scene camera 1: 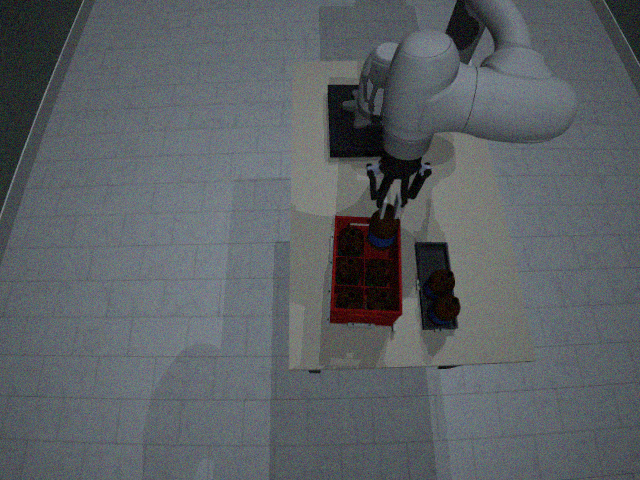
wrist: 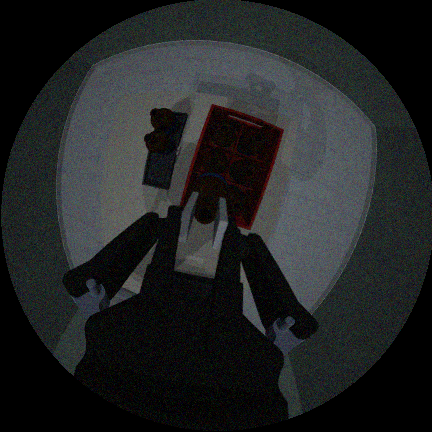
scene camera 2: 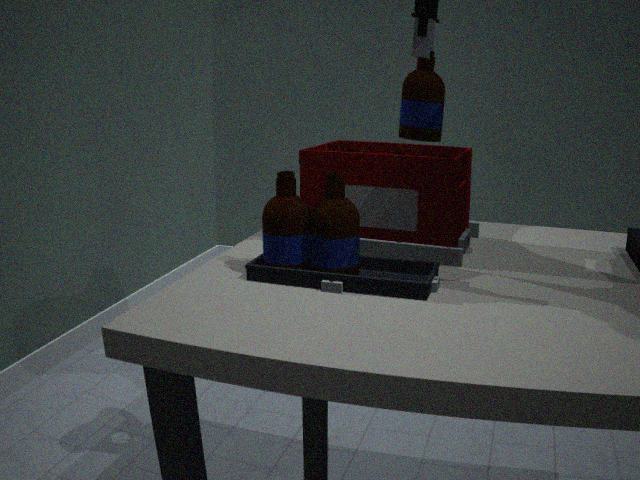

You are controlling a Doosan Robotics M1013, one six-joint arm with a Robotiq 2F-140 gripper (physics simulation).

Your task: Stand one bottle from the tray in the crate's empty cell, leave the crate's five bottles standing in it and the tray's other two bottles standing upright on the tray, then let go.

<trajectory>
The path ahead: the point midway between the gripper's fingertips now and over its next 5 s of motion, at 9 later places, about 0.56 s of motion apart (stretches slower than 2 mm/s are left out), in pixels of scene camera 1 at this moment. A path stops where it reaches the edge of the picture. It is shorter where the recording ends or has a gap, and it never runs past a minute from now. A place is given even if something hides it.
My gripper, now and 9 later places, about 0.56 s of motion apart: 388,213; 386,219; 385,219; 383,226; 381,233; 381,241; 380,240; 381,235; 382,232; 386,223
</trajectory>
